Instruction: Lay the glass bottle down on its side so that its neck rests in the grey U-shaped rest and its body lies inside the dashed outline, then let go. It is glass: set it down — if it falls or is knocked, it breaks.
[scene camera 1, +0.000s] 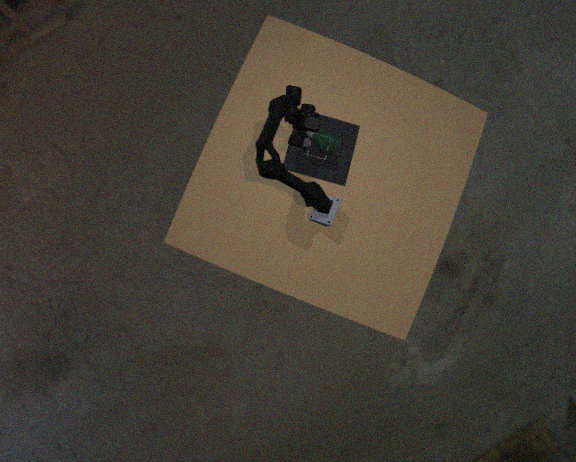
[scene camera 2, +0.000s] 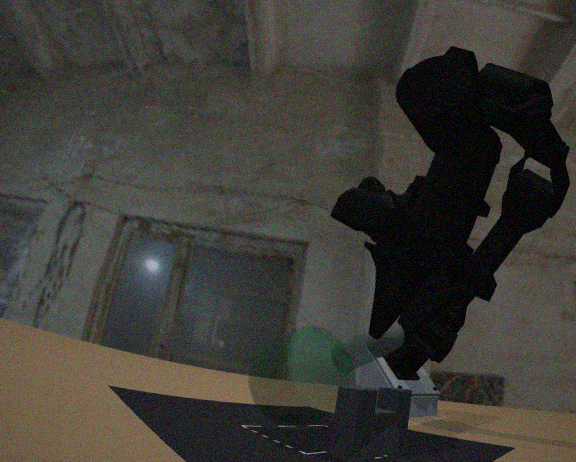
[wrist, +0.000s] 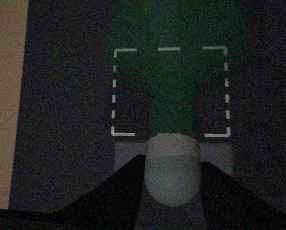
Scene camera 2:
gripper: 384, 340
green glass bottle: 293, 381
